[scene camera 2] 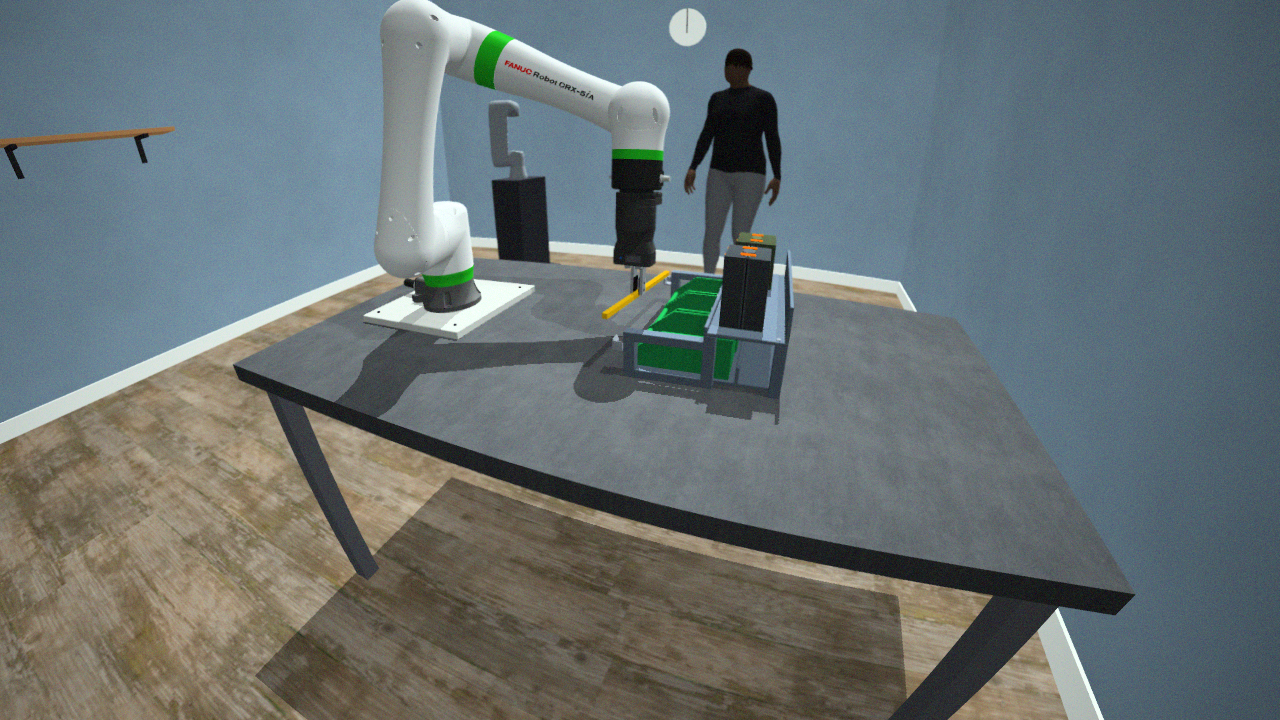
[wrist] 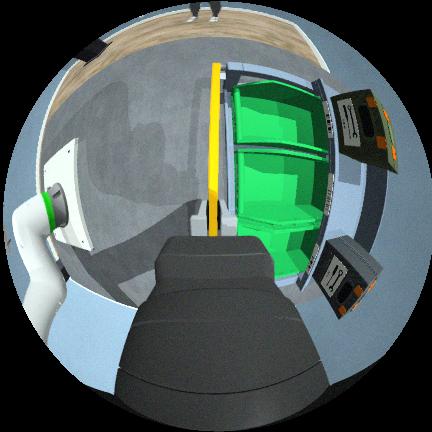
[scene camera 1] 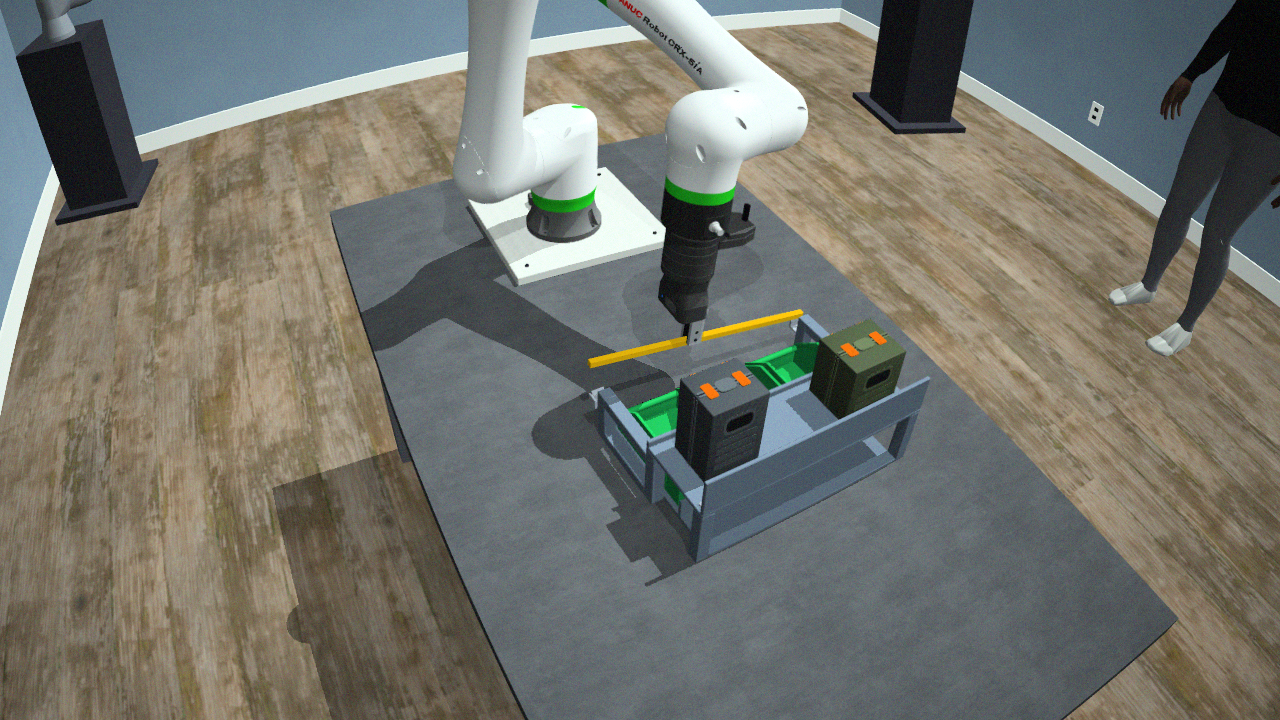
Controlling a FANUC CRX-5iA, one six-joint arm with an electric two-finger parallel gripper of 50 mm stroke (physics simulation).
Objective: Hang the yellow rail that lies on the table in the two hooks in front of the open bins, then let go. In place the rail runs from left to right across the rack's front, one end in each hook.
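Frame: origin at the arm's base, x ahead, y left, z up, level; metres.
Where they show: gripper, fingertip midpoint: (scene camera 2: 637, 293) (wrist: 212, 208) (scene camera 1: 690, 339); arm's base, link origin: (scene camera 2: 452, 301) (wrist: 59, 204) (scene camera 1: 563, 222).
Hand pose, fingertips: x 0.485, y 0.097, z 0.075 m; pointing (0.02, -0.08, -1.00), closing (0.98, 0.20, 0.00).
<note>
Each offset is from my fingertips to the top centre of the thing. "pt": to the spot under its first point.
The yellow rail @[dx -0.004, dy +0.021, dz +0.019 m] (scene camera 1: 644, 350) (scene camera 2: 615, 308) (wrist: 215, 125) is held level near its middle. My gripper (scene camera 1: 694, 337) (scene camera 2: 637, 288) (wrist: 212, 208) is shut on it, with the rail running along the front of the grey-blue rack (scene camera 1: 805, 456) (scene camera 2: 707, 358) (wrist: 230, 175). In scene camera 1, one small pale hook @[pt dx +0.051, dy -0.155, dz -0.030 m] (scene camera 1: 597, 394) (scene camera 2: 617, 340) shows below the rail's near end, with a gap between. The other hook @[pt dx -0.037, dy +0.192, dz -0.037 m] (scene camera 1: 793, 325) (wrist: 223, 75) shows close below the far end. In the wrist view the rail's far end lies slightly to the robot-base side of that hook. Contact there cannot be told.
Open green bins (scene camera 1: 657, 414) (wrist: 270, 120) sit in the rack behind the rail. A dark grey case @[dx +0.234, dy -0.041, dz +0.131 m] (scene camera 1: 720, 429) (scene camera 2: 744, 291) (wrist: 345, 280) and an olive case @[dx +0.180, dy +0.183, dz +0.106 m] (scene camera 1: 859, 371) (scene camera 2: 758, 240) (wrist: 362, 125) stand on its upper shelf. The white base plate (scene camera 1: 617, 232) (wrist: 70, 190) lies opposite the rack front.
</note>
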